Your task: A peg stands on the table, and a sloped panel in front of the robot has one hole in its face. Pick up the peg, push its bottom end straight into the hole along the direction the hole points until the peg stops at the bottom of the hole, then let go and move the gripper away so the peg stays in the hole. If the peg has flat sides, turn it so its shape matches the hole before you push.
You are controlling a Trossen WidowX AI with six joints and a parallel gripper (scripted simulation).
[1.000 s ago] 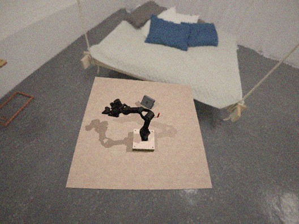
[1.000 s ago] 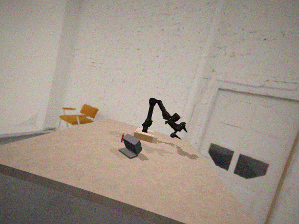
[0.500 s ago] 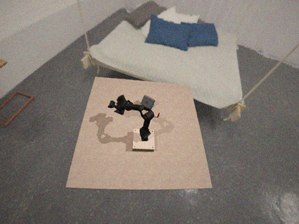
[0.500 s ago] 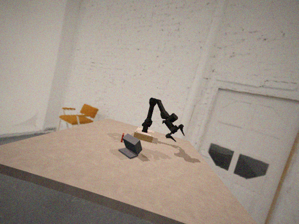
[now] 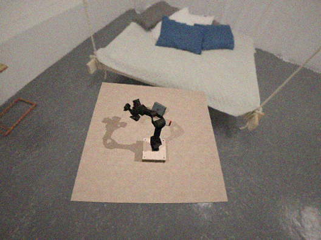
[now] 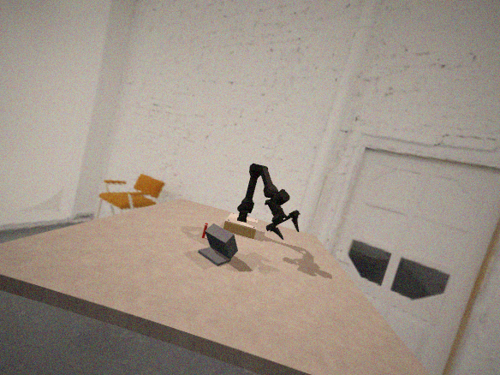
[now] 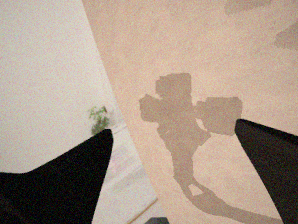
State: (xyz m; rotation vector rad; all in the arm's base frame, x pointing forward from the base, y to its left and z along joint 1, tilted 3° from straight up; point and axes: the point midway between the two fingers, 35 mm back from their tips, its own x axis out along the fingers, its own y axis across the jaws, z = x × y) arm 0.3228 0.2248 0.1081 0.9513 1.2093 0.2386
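Now: the red peg 7 cm behind my gripper tip, 44 cm to the right of it and 9 cm below it. Also, from my gripper tip: grey sloped panel: 10 cm ahead, 33 cm to the right, 7 cm below.
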